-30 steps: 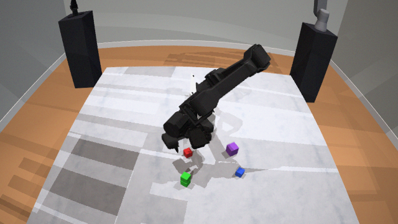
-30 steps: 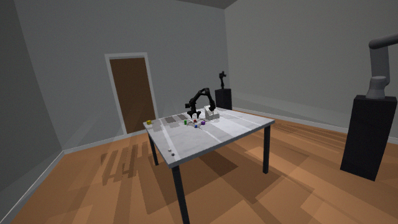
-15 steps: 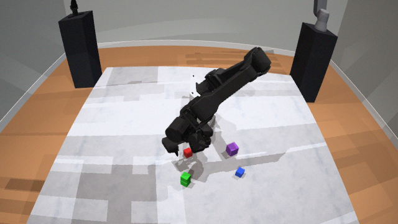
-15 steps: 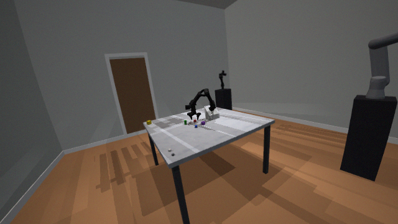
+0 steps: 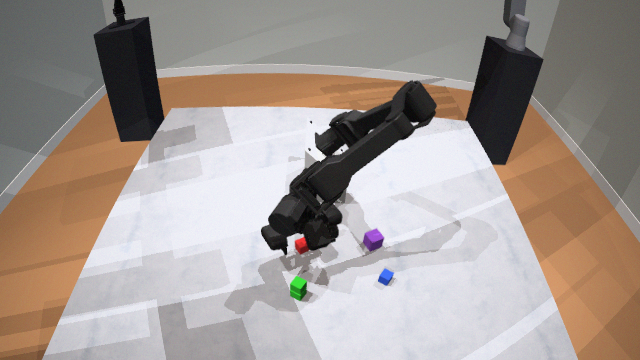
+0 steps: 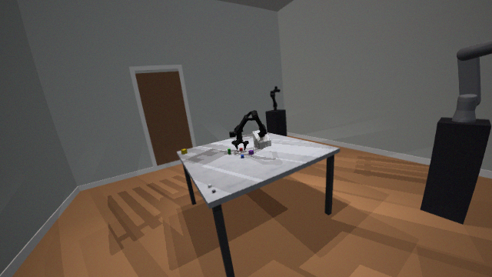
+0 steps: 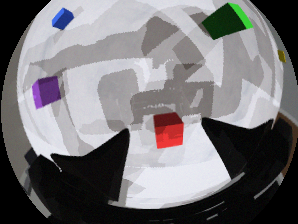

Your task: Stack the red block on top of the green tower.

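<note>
Now: the red block 1 cm above my gripper tip. The rest, counted from my gripper tip: purple block: 18 cm to the left, 1 cm behind, 1 cm above; then blue block: 19 cm to the left, 11 cm ahead, 1 cm above; then yellow block: 50 cm ahead, 47 cm to the right, 2 cm above.
</note>
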